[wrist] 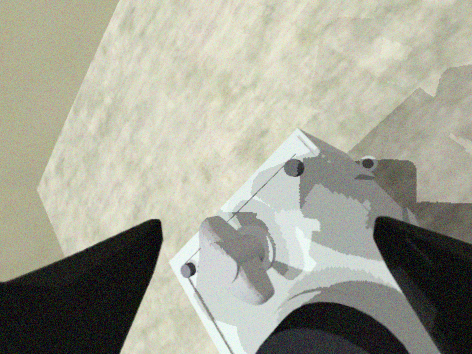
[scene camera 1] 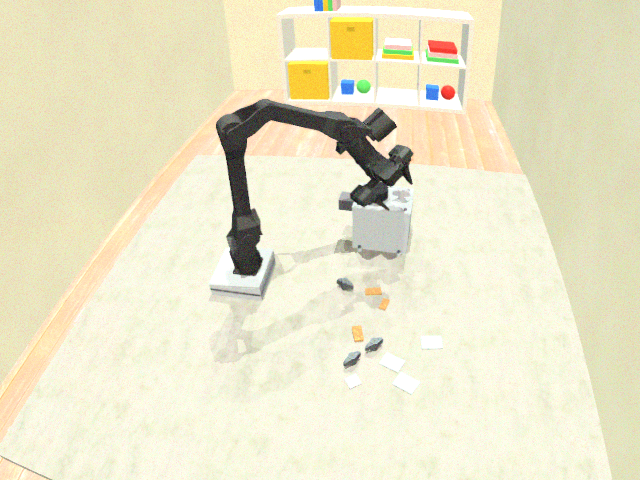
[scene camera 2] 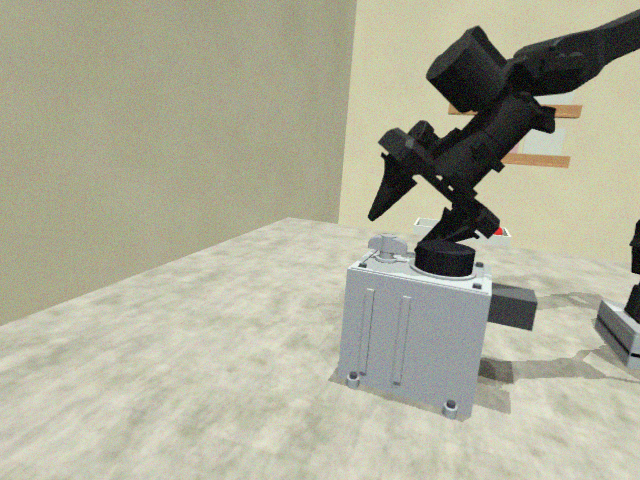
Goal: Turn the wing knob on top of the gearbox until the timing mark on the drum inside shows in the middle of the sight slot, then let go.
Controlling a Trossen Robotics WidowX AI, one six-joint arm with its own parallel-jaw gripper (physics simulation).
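Places are measured from the arm's base along level axes (x back, y right, z up), in metres.
Pixels of known places: gripper, fingertip midpoint: (wrist: pixel 267 228) (scene camera 1: pixel 400 196); arm's base at its link origin: (scene camera 1: pixel 248 266).
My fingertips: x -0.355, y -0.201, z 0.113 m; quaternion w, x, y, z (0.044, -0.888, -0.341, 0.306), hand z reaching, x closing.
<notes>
Ahead of a thing's pixels: the offset from my fingertips to its top centre. "pt": to the spot under its first point.
The pale grey gearbox {dz +0.011, dx +0.066, dy -0.028 m} (scene camera 1: pixel 381 229) (scene camera 2: pixel 413 330) (wrist: pixel 335 220) stands upright on the mat. Its grey wing knob {dz +0.007, dx -0.002, dy -0.026 m} (scene camera 2: pixel 387 246) (wrist: pixel 235 260) sits on top near one corner, beside a round black cap {pt dz -0.003, dx +0.067, dy -0.060 m} (scene camera 2: pixel 444 259) (wrist: pixel 330 330). My gripper (scene camera 1: pixel 399 195) (scene camera 2: pixel 394 233) (wrist: pixel 267 228) is open and empty, tilted over the gearbox top. In the wrist view the knob lies between the two fingers, nearer the left one, and neither finger touches it. In scene camera 2 one fingertip is low by the black cap; contact cannot be told. The sight slot and timing mark do not show.
A dark block {pt dz -0.037, dx +0.144, dy -0.008 m} (scene camera 1: pixel 345 201) (scene camera 2: pixel 511 307) sticks out from the gearbox side toward the arm's base (scene camera 1: pixel 242 279). Grey stones {dz -0.133, dx +0.111, dy +0.186 m} (scene camera 1: pixel 344 283), orange pieces {dz -0.155, dx +0.040, dy +0.189 m} (scene camera 1: pixel 373 291) and white cards {dz -0.159, dx -0.116, dy +0.324 m} (scene camera 1: pixel 431 342) lie on the mat. A white shelf (scene camera 1: pixel 374 13) stands far back.
</notes>
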